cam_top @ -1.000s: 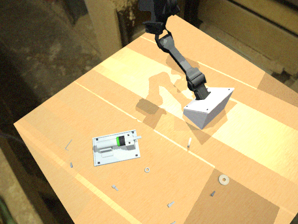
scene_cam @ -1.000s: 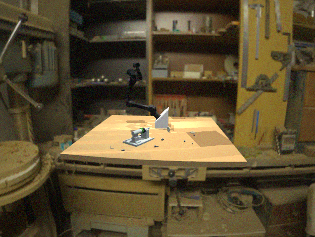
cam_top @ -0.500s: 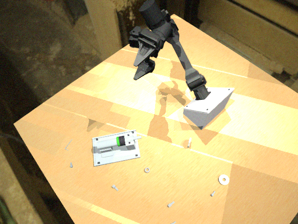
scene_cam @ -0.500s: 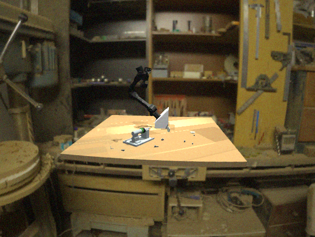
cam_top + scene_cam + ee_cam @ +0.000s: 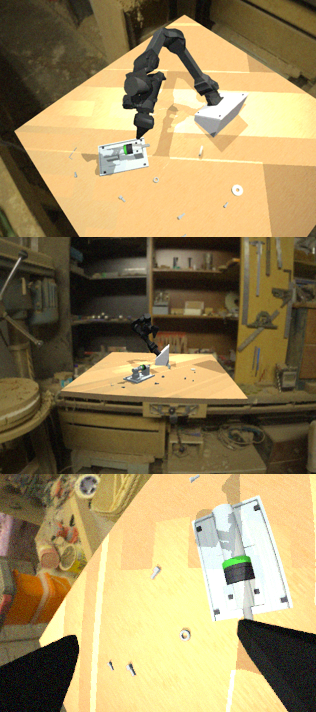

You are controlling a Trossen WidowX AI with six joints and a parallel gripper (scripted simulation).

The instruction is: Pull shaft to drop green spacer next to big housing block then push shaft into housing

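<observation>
The grey shaft lies 22 cm below my gripper tip, 7 cm to the right of it and 3 cm ahead of it. The rest, counted from my gripper tip: green spacer (22 cm below, 8 cm to the right, 5 cm ahead); then allen key (30 cm to the right, 30 cm below, 23 cm ahead).
</observation>
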